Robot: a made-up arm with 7 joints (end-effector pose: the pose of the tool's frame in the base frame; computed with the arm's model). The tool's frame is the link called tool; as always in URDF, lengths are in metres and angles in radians. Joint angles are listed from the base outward.
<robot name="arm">
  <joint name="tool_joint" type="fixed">
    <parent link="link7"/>
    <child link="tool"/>
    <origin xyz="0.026 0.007 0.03"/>
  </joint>
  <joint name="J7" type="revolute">
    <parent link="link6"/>
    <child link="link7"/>
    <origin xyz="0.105 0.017 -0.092"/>
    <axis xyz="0 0.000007 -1"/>
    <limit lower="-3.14" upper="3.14"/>
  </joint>
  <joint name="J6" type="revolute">
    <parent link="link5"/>
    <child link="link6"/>
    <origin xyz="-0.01 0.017 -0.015"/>
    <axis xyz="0 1 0.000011"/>
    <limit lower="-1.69" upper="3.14"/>
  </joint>
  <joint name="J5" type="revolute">
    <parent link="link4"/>
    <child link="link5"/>
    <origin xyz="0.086 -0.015 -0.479"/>
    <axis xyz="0 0.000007 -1"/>
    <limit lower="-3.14" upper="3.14"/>
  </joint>
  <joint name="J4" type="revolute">
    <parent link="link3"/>
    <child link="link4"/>
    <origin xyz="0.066 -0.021 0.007"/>
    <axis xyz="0 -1 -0.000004"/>
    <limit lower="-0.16" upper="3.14"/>
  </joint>
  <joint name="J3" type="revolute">
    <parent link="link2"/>
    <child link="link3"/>
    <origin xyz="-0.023 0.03 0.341"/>
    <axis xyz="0 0 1"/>
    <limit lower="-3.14" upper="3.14"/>
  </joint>
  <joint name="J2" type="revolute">
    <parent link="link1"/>
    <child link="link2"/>
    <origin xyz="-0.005 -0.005 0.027"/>
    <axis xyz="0 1 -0.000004"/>
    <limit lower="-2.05" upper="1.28"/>
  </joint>
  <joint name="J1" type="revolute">
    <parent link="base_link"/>
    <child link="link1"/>
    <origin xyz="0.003 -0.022 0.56"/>
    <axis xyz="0 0 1"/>
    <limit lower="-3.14" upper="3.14"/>
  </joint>
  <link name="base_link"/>
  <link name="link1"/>
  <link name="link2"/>
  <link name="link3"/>
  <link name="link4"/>
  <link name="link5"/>
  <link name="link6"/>
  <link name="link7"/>
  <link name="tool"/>
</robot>
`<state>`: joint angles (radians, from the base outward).
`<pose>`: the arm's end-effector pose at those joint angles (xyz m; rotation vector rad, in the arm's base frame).
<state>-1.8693 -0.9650 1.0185 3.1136 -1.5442 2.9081 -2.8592</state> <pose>0.1603 0.5594 1.1318 -0.9301 0.7012 0.3449</pose>
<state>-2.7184 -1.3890 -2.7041 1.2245 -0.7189 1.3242 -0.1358</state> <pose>0.1596 0.3060 -0.0179 -0.3407 1.2628 1.4809</pose>
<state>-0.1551 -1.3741 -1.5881 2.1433 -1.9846 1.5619 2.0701</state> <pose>-0.8384 -0.3758 0.6021 0.6925 0.0371 1.8318</pose>
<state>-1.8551 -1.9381 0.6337 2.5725 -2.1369 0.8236 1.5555</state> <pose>0.4692 0.8272 0.5101 1.1474 1.3219 -0.9577</pose>
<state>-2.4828 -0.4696 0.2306 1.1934 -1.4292 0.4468 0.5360</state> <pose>-0.2153 -0.4717 1.0305 -1.7399 0.4810 -1.3086</pose>
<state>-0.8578 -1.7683 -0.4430 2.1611 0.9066 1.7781 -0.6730</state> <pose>-0.6382 0.5155 0.9148 -1.0533 -2.0022 0.5638</pose>
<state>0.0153 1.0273 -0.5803 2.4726 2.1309 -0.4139 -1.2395</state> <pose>0.7624 -0.2979 0.8654 -0.2855 -1.5494 -0.8968</pose>
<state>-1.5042 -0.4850 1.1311 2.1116 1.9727 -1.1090 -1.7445</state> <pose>0.3131 0.0767 1.2991 -0.9653 -1.9313 -1.0827</pose>
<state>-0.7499 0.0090 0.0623 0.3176 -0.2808 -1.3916 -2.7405</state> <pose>0.2666 -0.1803 0.5688 -2.0479 0.0950 1.7030</pose>
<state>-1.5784 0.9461 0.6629 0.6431 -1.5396 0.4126 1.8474</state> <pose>0.3460 -0.1580 0.2619 0.1875 0.1284 -1.3646</pose>
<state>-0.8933 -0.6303 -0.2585 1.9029 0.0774 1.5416 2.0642</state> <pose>-0.0382 -0.2201 1.3759 -0.9440 1.1363 2.7048</pose>
